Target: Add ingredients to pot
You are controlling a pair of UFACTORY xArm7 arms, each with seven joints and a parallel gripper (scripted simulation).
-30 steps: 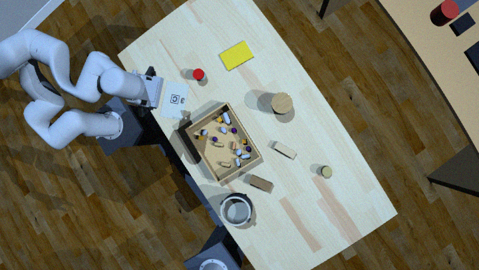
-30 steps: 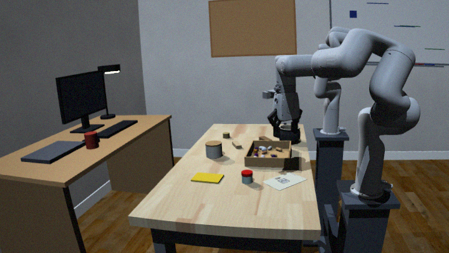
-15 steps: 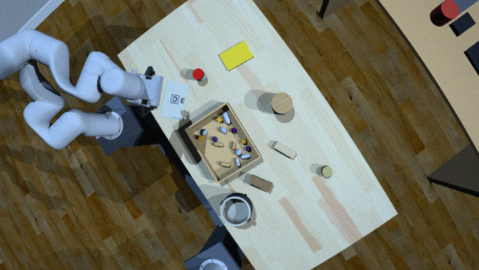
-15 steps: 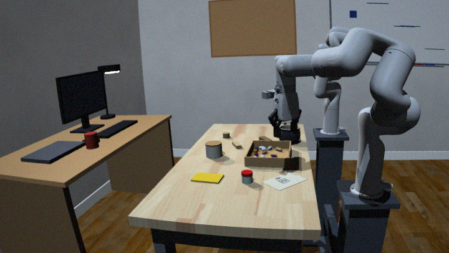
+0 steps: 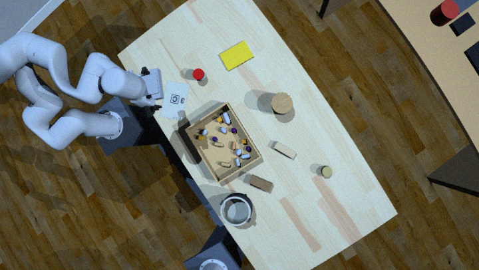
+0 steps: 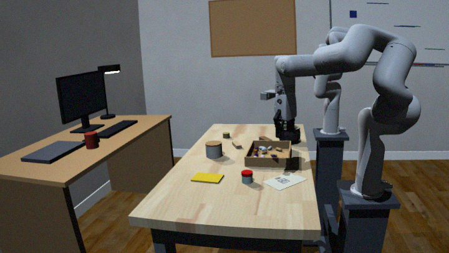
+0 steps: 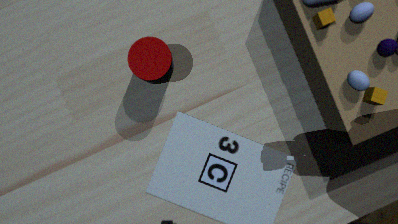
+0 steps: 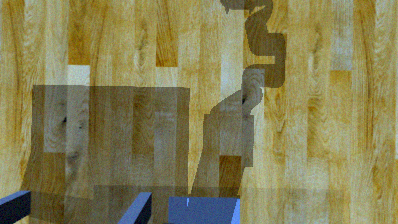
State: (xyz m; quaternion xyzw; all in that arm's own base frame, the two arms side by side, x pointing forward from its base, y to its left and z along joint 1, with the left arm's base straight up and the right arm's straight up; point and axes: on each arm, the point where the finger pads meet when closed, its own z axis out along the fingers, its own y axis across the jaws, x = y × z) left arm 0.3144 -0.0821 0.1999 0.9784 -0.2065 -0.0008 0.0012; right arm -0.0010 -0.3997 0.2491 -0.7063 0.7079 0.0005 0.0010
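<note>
The wooden crate is 60 mm ahead of my left hand, 260 mm to the right of it and 190 mm below it. Round my left hand: red-lidded jar 150 mm ahead, 10 mm to the left, 170 mm below; recipe card 10 mm behind, 20 mm to the right, 200 mm below; yellow pad 310 mm ahead, 10 mm to the right, 200 mm below.
</note>
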